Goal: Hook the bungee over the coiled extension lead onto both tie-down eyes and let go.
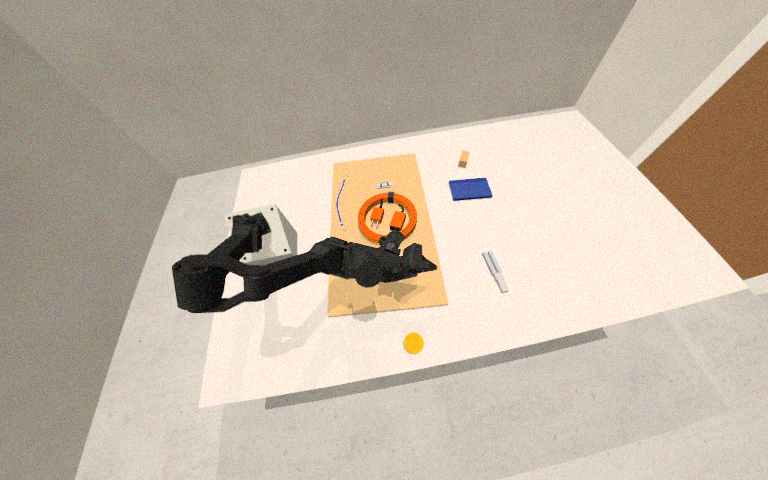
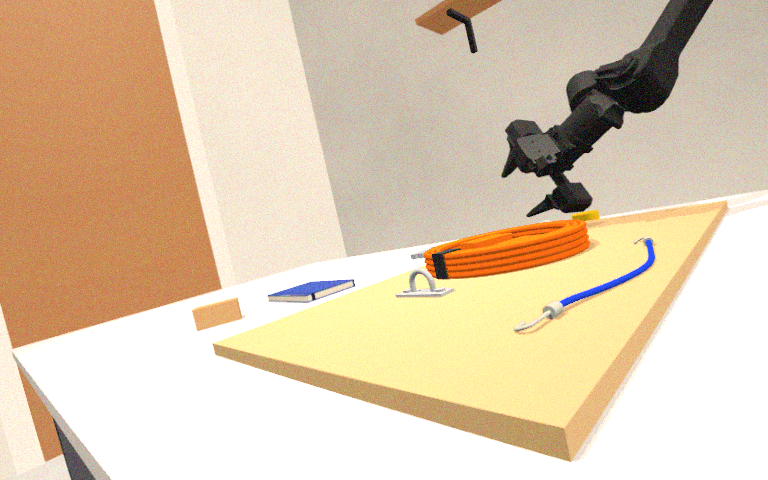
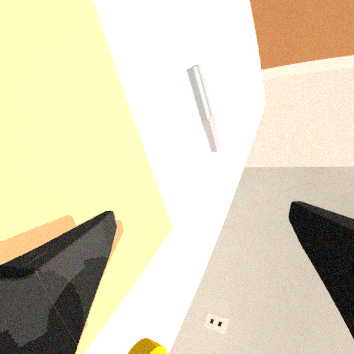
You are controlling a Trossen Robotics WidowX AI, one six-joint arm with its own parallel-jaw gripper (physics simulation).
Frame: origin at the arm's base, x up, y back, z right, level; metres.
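Seen in the pictures: gripper, fingertip midpoint: (image 1: 426, 271) (image 2: 515, 196) (image 3: 202, 214); arm's base, link origin: (image 1: 256, 225).
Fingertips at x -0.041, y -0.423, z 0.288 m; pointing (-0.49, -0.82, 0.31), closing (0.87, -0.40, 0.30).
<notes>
Offsets run from my fingertips to a thing's top centre. Level surfaces: height alone.
The blue bungee @(dx -0.066, dy +0.169, dz -0.385 m) (image 1: 338, 202) (image 2: 606, 287) lies slightly bent along one side of the wooden board @(dx -0.072 m) (image 1: 362, 169) (image 2: 396, 350) (image 3: 60, 100), a metal hook at each end. The orange coiled lead @(dx -0.042, dy +0.033, dz -0.244 m) (image 1: 363, 217) (image 2: 509, 254) lies flat on the board, apart from the bungee. One tie-down eye @(dx -0.045, dy -0.004, dz -0.394 m) (image 1: 384, 186) (image 2: 424, 292) stands beside the coil, with no hook on it. The other eye does not show; the arm and coil may hide it. My gripper (image 1: 416, 249) (image 2: 516, 195) (image 3: 202, 214) is open and empty, above the board near the coil's side away from the visible eye.
A blue book @(dx -0.072, dy -0.292, dz -0.271 m) (image 1: 470, 189) (image 2: 314, 289), a tan block @(dx -0.054, dy -0.339, dz -0.410 m) (image 1: 464, 159) (image 2: 217, 313) and a grey two-part tool @(dx -0.072, dy -0.210, dz +0.041 m) (image 1: 495, 271) (image 3: 204, 105) lie beyond the board. A yellow disc @(dx -0.065, dy +0.091, dz +0.148 m) (image 1: 413, 343) (image 2: 586, 215) (image 3: 147, 347) lies near the table edge.
</notes>
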